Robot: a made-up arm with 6 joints. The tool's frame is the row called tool.
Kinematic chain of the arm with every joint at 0, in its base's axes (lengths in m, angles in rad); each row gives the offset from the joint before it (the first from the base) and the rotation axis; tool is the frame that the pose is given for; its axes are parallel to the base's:
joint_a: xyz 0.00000 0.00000 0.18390 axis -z
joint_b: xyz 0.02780 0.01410 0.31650 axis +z
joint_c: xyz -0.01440 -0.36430 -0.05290 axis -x
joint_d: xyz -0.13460 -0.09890 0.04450 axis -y
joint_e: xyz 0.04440 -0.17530 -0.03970 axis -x
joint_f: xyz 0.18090 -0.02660 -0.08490 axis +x
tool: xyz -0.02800 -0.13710 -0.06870
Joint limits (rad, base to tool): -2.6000..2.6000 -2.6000..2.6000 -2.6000..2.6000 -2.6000..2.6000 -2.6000..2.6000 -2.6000..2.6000
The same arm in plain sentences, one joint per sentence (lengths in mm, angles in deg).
The arm has six revolute joints in a row. What follows holds with every joint at zero, and every direction is one of the base frame's.
The first joint sits 183.9 mm along +z from the base frame's origin and rotates about -z, from -148.97 to 148.97 deg.
The second joint sits 27.8 mm along +x and 14.1 mm along +y and 316.5 mm along +z from the first joint and rotates about +z, from -148.97 to 148.97 deg.
The third joint sits 14.4 mm along -x and 364.3 mm along -y and 52.9 mm along -z from the second joint and rotates about -x, from -148.97 to 148.97 deg.
The fourth joint sits 134.6 mm along -x and 98.9 mm along -y and 44.5 mm along +z from the third joint and rotates about -y, from -148.97 to 148.97 deg.
The fifth joint sits 44.4 mm along +x and 175.3 mm along -y and 39.7 mm along -z from the fourth joint and rotates about -x, from -148.97 to 148.97 deg.
The sixth joint sits 180.9 mm along +x and 26.6 mm along -y and 84.9 mm along -z from the fifth joint and rotates about +x, from -148.97 to 148.97 deg.
The tool frame, which is the frame that the pose is given for, sits 28 mm along -x and 137.1 mm along -y and 68.7 mm along -z from the sixth joint; its axes are parallel to the base frame's.

